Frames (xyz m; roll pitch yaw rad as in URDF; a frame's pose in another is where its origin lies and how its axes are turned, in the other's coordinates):
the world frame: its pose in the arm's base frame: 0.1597 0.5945 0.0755 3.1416 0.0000 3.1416
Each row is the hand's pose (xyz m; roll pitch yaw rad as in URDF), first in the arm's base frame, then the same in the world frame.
Working: the arm's base frame: its pose in the world frame: 0.1597 -0.5945 0.0755 -3.1416 0.0000 -3.1416

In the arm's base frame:
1: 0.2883 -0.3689 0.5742 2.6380 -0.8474 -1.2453
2: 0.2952 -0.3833 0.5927 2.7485 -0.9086 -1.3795
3: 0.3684 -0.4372 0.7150 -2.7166 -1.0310 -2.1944
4: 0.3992 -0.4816 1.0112 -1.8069 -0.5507 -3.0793
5: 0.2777 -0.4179 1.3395 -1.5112 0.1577 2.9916
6: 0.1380 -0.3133 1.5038 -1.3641 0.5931 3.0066
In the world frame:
1: -0.1286 -0.9634 -0.4987 -0.5036 0.8474 -1.8963
2: -0.1355 -0.9778 -0.5172 -0.3931 0.9086 -1.7621
3: -0.2087 -1.0317 -0.6395 0.4250 1.0310 -0.9472
4: -0.2395 -1.0761 -0.9357 1.3347 0.5507 -0.0623
5: -0.1180 -1.0124 -1.2640 1.6304 -0.1577 0.1500
6: 0.0217 -0.9078 -1.4283 1.7775 -0.5931 0.1350

